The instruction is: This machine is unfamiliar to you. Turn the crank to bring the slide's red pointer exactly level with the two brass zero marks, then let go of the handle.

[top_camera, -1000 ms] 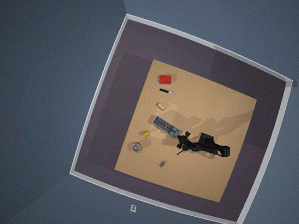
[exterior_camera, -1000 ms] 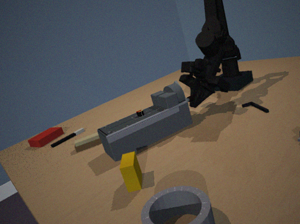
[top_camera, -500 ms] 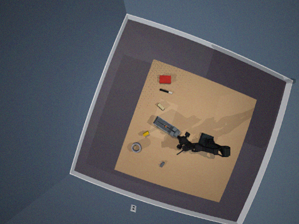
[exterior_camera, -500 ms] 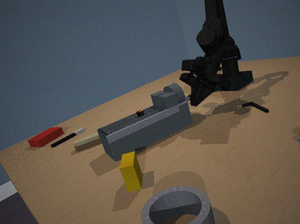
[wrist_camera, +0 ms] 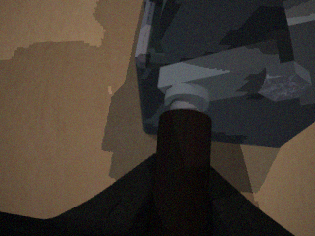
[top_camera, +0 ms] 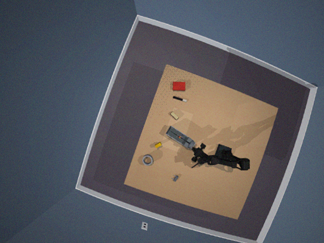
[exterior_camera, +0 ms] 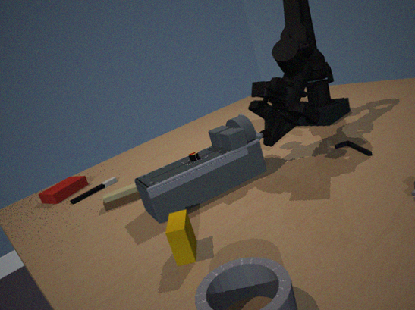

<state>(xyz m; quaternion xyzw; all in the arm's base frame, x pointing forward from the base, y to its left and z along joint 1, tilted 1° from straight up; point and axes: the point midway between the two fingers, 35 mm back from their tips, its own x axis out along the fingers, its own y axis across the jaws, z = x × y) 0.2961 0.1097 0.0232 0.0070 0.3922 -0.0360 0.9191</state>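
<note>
Now: the black crank handle 30 mm above my gripper tip and 20 mm behind it. The rest, counted from my gripper tip: black hex key (130 mm behind, 120 mm to the left, 40 mm below); red pointer (170 mm ahead, 40 mm to the right, 40 mm above); yellow block (300 mm ahead, 130 mm to the left, 20 mm below).
</note>
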